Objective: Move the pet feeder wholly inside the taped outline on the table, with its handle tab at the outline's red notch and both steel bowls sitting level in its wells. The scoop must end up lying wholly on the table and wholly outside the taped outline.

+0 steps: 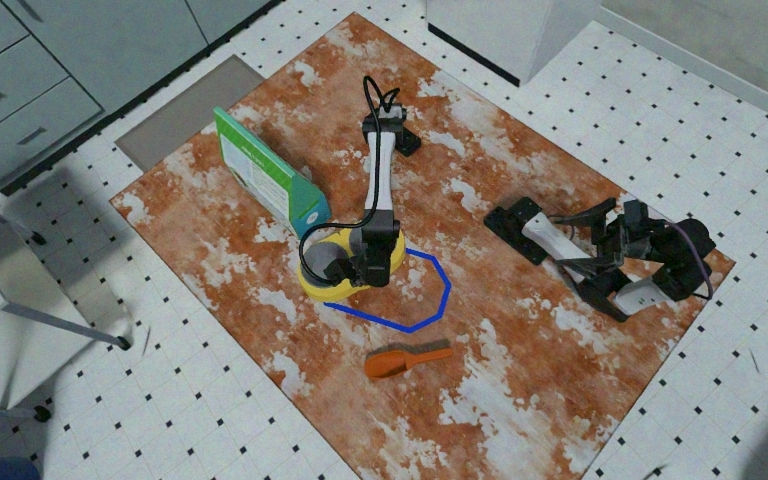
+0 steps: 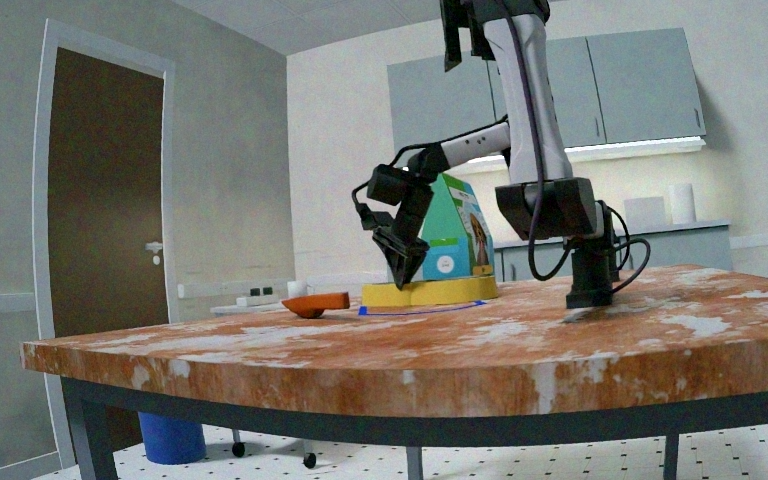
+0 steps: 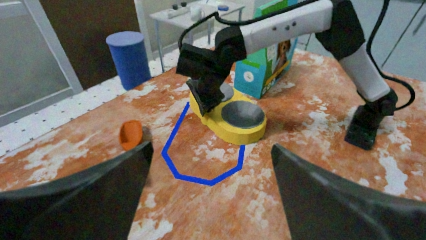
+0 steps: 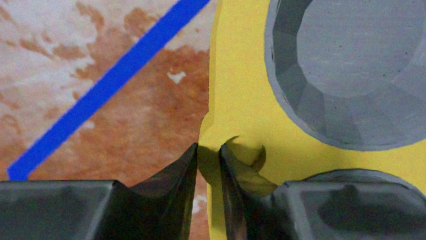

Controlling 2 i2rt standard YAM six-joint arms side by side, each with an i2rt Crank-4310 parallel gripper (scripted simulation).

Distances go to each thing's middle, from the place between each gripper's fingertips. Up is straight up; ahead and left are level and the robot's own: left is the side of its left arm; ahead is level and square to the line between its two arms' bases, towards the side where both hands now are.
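The yellow pet feeder [image 2: 457, 291] is 8 cm to the right of my right hand [image 2: 401, 288], 3 cm below it and 2 cm behind it. I find the teal food bag [image 2: 461, 244] 39 cm to the right of my right hand, 10 cm above it and 1 cm behind it, while the orange scoop [image 1: 385, 365] is 22 cm to the left of that hand, 8 cm ahead of it and 2 cm below it.
My left hand [image 1: 554, 241] is 34 cm above the orange scoop, 37 cm short of it and 9 cm to the left of it. From my left hand, the yellow pet feeder is 39 cm to the right, 35 cm below and 26 cm ahead. The teal food bag is 70 cm to the right of my left hand, 28 cm ahead of it and 22 cm below it.
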